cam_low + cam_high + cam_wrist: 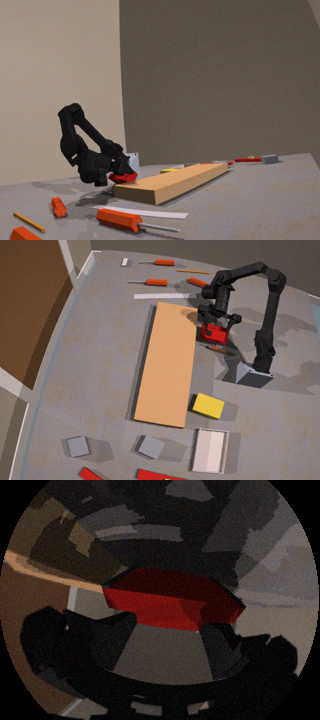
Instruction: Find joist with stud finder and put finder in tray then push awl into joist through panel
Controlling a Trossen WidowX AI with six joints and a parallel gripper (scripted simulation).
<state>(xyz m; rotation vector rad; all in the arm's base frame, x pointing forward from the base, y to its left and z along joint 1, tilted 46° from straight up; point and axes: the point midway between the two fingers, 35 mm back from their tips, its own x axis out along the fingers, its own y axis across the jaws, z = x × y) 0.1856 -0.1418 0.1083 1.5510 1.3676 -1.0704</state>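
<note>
The red stud finder is 10 mm below my gripper tip and 10 mm ahead of it. Also, from my gripper tip: white strip (230 mm ahead, 210 mm to the right, 60 mm below); then brown-handled awl (60 mm below, 40 mm to the left); then yellow block (290 mm to the left, 50 mm below).
</note>
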